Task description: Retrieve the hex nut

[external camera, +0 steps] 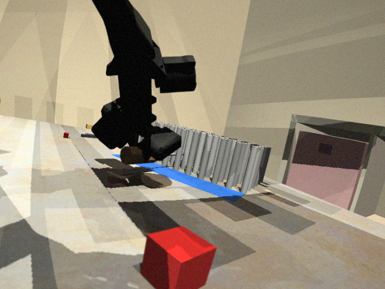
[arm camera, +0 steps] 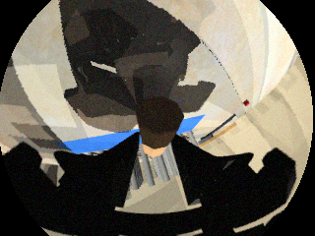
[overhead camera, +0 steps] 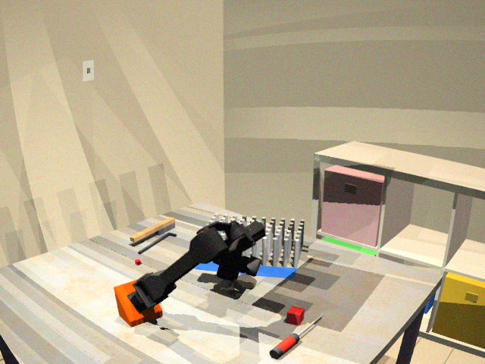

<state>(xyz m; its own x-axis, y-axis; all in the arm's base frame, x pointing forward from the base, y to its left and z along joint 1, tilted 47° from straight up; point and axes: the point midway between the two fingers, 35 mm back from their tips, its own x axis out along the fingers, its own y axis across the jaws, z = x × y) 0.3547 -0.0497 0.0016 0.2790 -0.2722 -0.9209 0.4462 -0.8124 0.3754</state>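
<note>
Now: gripper tip 9 cm short of the blue taped strip, 1 cm to the right of it and 4 cm above it. Round my gripper tip: hook tool 9 cm ahead, 5 cm to the left, 1 cm below; tiny red cube 16 cm behind, 32 cm to the left, 3 cm below; hex nut 21 cm ahead, 12 cm to the left, 3 cm below.
</note>
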